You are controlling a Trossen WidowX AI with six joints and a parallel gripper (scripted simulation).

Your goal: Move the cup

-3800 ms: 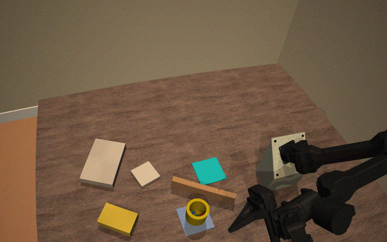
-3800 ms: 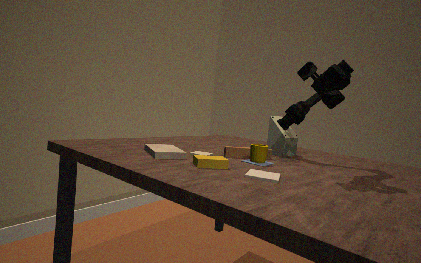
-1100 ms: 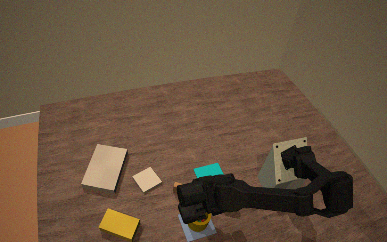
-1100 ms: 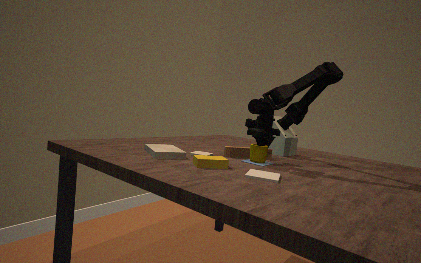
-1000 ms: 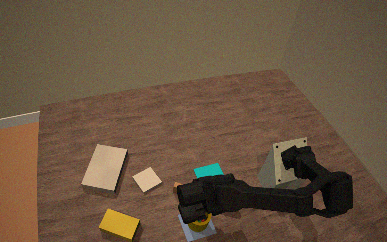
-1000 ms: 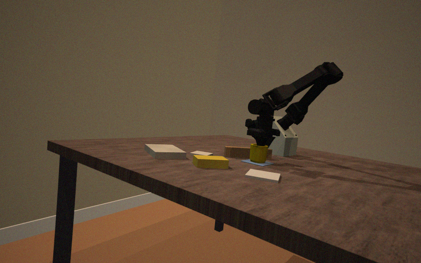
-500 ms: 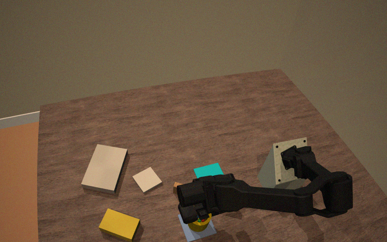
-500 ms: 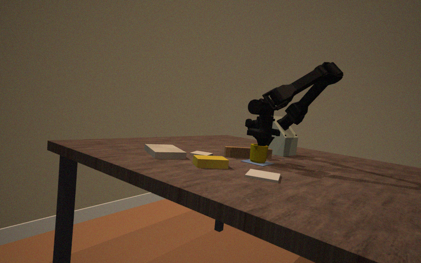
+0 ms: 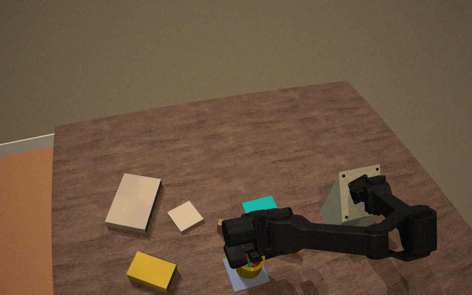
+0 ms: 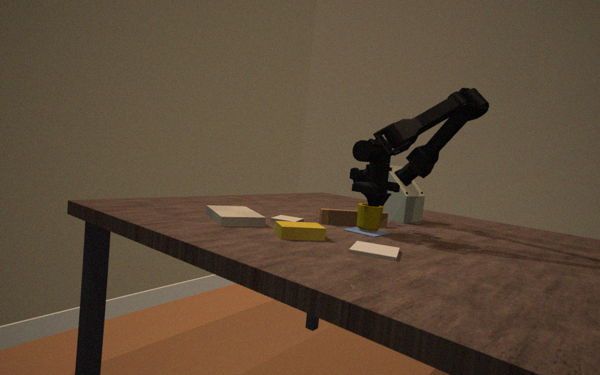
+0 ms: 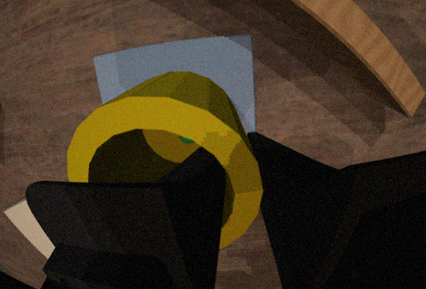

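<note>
My gripper tip is 15 cm to the left of the teal pad, 10 cm past it and 5 cm above it. From my gripper tip the other things lie so: blue pad 5 cm below, 3 cm ahead; wooden bar 7 cm to the right, 3 cm below, 3 cm behind; yellow cup 2 cm ahead.
</note>
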